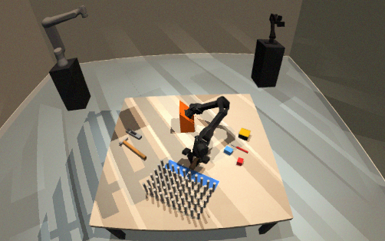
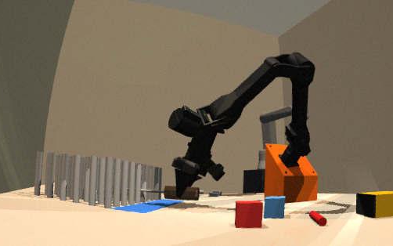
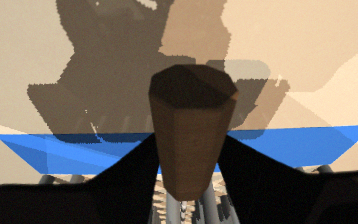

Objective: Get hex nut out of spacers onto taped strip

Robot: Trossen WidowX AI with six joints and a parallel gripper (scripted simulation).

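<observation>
Right now the blue taped strip is 60 mm ahead of my gripper tip, 30 mm to the right of it and 30 mm below it. Round my gripper tip: red cube: 330 mm to the left, 20 mm ahead, 10 mm below; then red screwdriver: 350 mm to the left, 120 mm behind, 20 mm below; then blue cube: 270 mm to the left, 90 mm behind, 10 mm below.
</observation>
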